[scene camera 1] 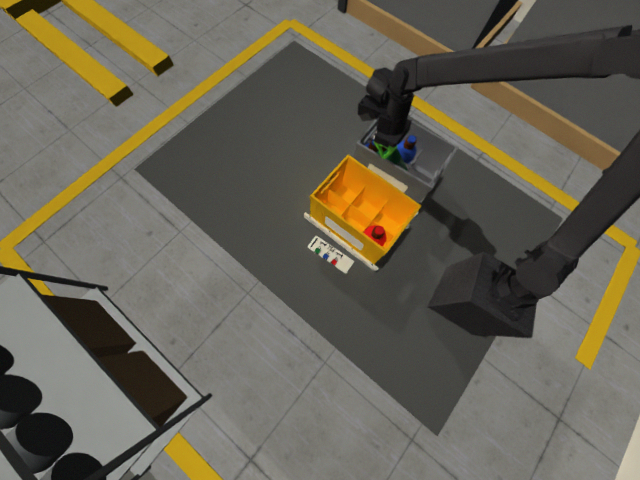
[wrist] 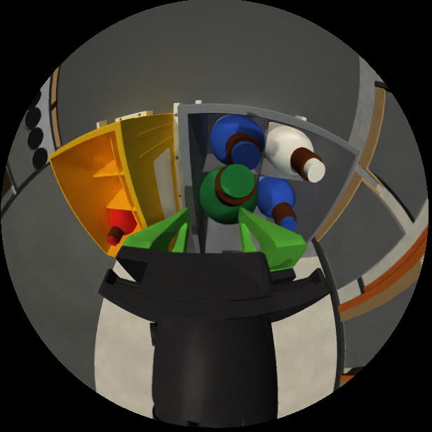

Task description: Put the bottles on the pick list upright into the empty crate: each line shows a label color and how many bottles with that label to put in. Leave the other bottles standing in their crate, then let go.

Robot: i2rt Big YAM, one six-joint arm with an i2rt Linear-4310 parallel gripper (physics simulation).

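Seen in the pictures: gripper, fingertip midpoint: (scene camera 1: pixel 387 152); arm's base, origin of the base link: (scene camera 1: pixel 508 293).
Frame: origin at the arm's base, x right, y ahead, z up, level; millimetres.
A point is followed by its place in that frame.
Note:
My gripper (scene camera 1: pixel 385 151) {x 122, y 499, z -47 mm} (wrist: pixel 213 212) is open and empty, pointing down over the grey crate (scene camera 1: pixel 423 188) {x 123, y 341, z -70 mm} (wrist: pixel 184 150). Its green fingers are just short of a green bottle (scene camera 1: pixel 397 158) {x 142, y 466, z -65 mm} (wrist: pixel 215 201), which stands in the grey crate and shows between and beyond the fingertips in the wrist view. Beside it stand a blue bottle (scene camera 1: pixel 406 151) {x 214, y 472, z -102 mm} (wrist: pixel 276 196), a second blue bottle (wrist: pixel 230 131) and a white bottle (wrist: pixel 286 147). A red bottle (scene camera 1: pixel 377 235) {x -95, y 338, z -72 mm} (wrist: pixel 123 221) stands in an end compartment of the yellow crate (scene camera 1: pixel 318 212) {x -153, y 523, z -124 mm} (wrist: pixel 142 175). The pick list (scene camera 1: pixel 342 264) {x -195, y 360, z -224 mm} shows green, blue and red marks; its numbers are too small to read surely.
The two crates stand close side by side on the dark mat (scene camera 1: pixel 217 170) {x -275, y 934, z -225 mm}. The arm's base (scene camera 1: pixel 465 297) {x -83, y 70, z -7 mm} is to the right of the yellow crate. A shelf cart (scene camera 1: pixel 124 403) with brown boxes stands at lower left. Yellow beams (scene camera 1: pixel 72 54) lie at upper left.

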